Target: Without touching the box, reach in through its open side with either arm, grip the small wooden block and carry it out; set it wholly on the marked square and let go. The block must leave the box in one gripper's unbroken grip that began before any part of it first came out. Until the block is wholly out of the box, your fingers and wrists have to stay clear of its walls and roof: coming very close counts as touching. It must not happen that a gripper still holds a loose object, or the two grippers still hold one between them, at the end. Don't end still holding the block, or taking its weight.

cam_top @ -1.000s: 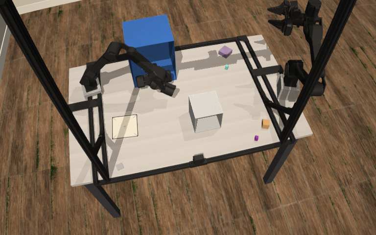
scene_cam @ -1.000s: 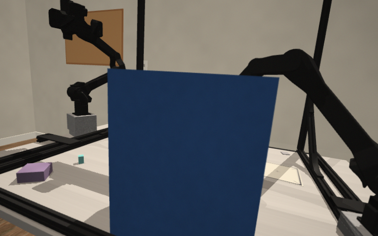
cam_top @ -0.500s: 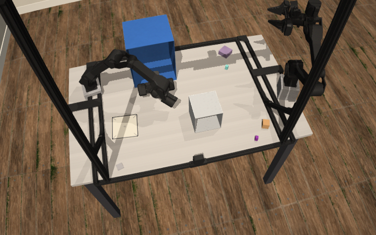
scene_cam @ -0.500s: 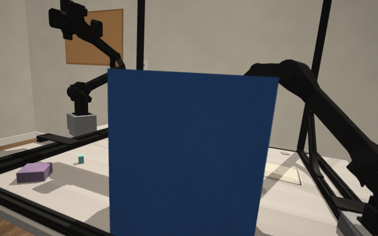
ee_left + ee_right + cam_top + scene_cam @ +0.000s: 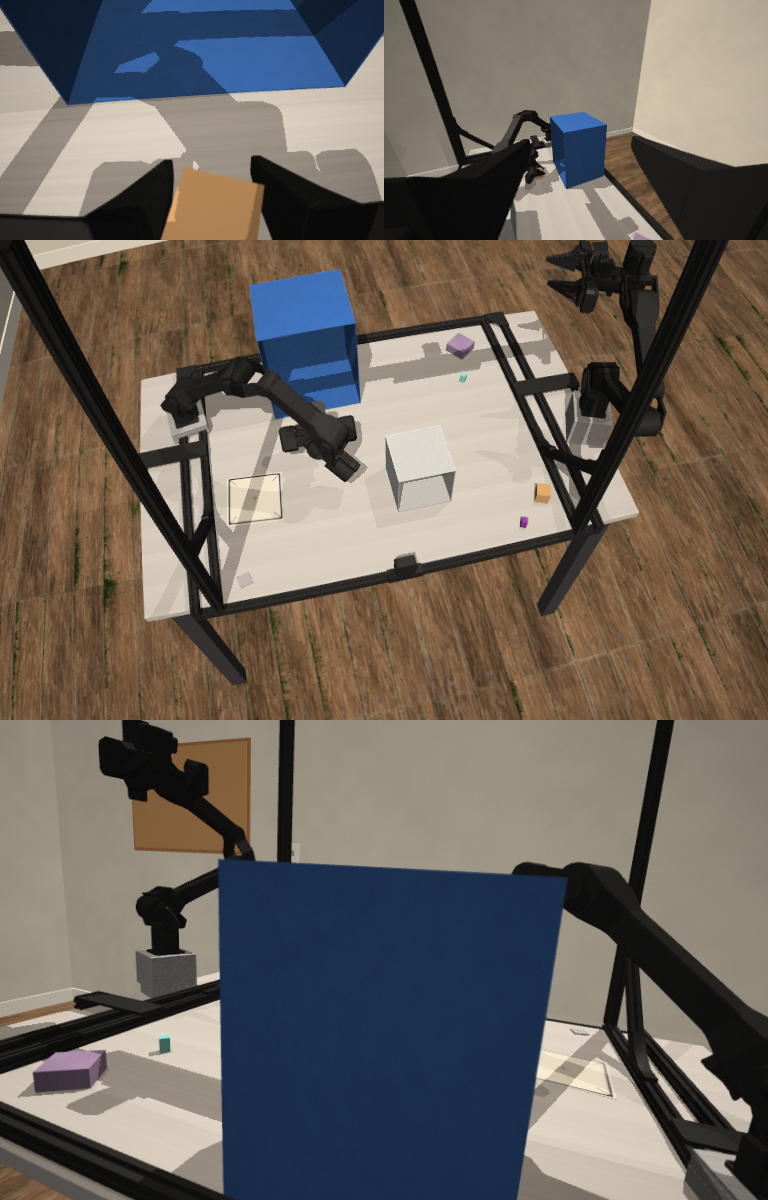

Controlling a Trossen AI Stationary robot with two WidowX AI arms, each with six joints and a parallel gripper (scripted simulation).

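Now: the marked square 180 mm behind my left hand, 150 mm to the left of it and 50 mm below it. The rest, counted from my left hand: box back wall: 300 mm ahead, 90 mm above, 60 mm to the left; teal cube: 380 mm to the right, 220 mm ahead, 40 mm below; box roof: 240 mm above, 200 mm ahead, 40 mm to the left.
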